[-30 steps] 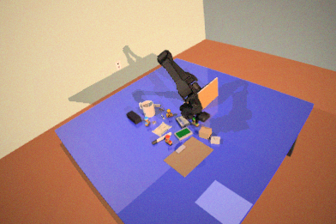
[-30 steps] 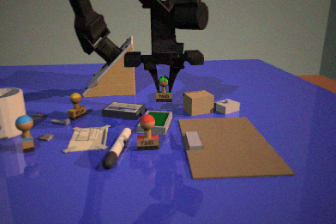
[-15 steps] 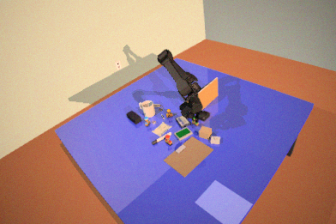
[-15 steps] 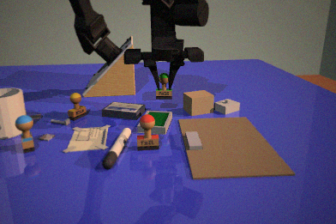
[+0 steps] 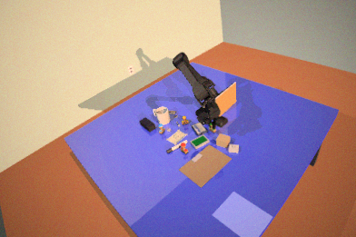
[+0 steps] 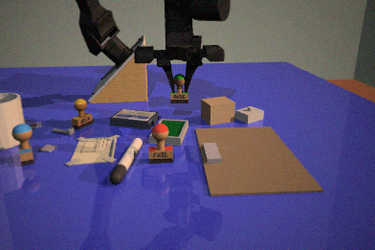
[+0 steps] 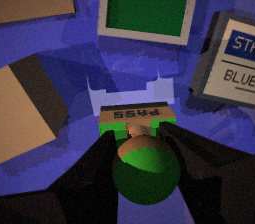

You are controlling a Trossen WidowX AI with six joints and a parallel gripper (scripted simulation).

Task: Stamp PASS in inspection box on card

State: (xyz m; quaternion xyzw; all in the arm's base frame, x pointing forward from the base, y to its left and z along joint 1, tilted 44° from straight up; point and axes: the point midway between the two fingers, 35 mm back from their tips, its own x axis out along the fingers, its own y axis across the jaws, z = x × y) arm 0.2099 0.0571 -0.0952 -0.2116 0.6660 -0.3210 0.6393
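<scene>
The green ink pad is 8 cm ahead of my gripper tip, 4 cm to the right of it and 6 cm below it. Also, from my gripper tip: flat box 10 cm to the right, 5 cm below; then red-knobbed stamp 18 cm ahead, 7 cm to the right, 4 cm below; then cardboard cube 2 cm ahead, 8 cm to the left, 4 cm below.
</scene>
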